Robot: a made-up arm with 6 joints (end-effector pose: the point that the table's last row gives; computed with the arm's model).
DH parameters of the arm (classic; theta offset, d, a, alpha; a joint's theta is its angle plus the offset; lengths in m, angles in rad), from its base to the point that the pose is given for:
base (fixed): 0.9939 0 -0.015 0
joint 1: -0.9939 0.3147 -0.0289 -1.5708
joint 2: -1.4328 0 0.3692 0
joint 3: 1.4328 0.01 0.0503 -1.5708
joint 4: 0 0.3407 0.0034 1.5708
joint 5: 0 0.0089 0.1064 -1.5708
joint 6: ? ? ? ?
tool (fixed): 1.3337 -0.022 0 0
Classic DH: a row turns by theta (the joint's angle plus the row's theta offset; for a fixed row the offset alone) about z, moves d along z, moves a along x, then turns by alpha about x.
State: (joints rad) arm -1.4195 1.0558 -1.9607 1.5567 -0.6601 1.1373
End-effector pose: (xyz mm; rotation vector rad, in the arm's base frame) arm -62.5 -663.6 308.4 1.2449 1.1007 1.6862
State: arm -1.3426 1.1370 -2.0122 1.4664 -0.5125 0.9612
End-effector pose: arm 5.5 -698.7 267.1 1.3013 1.3609 1.9683
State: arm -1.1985 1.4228 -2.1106 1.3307 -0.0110 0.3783
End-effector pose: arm 169.6 -701.6 54.0 -0.8233 -1.4607 -1.9223
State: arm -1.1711 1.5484 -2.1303 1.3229 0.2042 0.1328
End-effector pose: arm 204.2 -658.0 -49.5 -0.4896 -1.3424 -1.7058
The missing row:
joint 6: 0.5816 0.0815 -0.0276 -2.3634
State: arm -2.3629 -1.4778 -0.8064 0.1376 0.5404 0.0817
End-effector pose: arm 85.8 19.7 776.0 -2.1241 -0.7499 -0.4067
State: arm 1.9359 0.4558 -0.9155 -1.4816 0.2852 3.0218
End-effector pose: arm -266.7 374.4 234.2 0.9499 -0.9569 0.9188
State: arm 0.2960 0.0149 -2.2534 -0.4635 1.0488 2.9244
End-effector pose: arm 371.6 91.1 1021.0 0.5579 -1.6293 -2.0143
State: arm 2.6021 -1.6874 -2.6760 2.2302 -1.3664 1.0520
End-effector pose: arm 583.3 -239.2 402.0 0.1318 2.2795 -1.5215
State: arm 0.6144 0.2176 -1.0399 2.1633 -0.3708 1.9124
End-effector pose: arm 362.1 82.4 377.9 -0.0788 -0.4386 -2.9125
